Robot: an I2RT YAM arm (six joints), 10 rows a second.
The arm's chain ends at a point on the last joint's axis. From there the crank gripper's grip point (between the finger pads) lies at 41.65 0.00 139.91 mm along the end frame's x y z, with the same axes.
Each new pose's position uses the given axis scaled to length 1; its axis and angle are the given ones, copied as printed.
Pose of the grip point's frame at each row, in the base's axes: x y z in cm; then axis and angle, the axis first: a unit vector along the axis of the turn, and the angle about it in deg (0 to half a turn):
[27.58, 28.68, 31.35, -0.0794, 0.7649, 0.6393, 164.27]
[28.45, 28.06, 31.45, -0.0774, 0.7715, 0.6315, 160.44]
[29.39, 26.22, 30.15, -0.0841, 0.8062, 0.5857, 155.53]
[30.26, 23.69, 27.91, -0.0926, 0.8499, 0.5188, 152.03]
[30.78, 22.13, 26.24, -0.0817, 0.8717, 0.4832, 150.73]
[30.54, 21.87, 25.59, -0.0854, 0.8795, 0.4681, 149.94]
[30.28, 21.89, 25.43, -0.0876, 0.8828, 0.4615, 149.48]
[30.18, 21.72, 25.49, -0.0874, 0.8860, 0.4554, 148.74]
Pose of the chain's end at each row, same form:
[30.03, 14.73, 34.87, -0.0794, 0.7649, 0.6393, 164.27]
[30.04, 14.06, 35.27, -0.0774, 0.7715, 0.6315, 160.44]
[29.77, 12.64, 35.50, -0.0841, 0.8062, 0.5857, 155.53]
[29.56, 11.07, 35.21, -0.0926, 0.8499, 0.5188, 152.03]
[29.43, 10.11, 34.41, -0.0817, 0.8717, 0.4832, 150.73]
[28.97, 10.13, 34.13, -0.0854, 0.8795, 0.4681, 149.94]
[28.59, 10.28, 34.12, -0.0876, 0.8828, 0.4615, 149.48]
[28.28, 10.23, 34.29, -0.0874, 0.8860, 0.4554, 148.74]

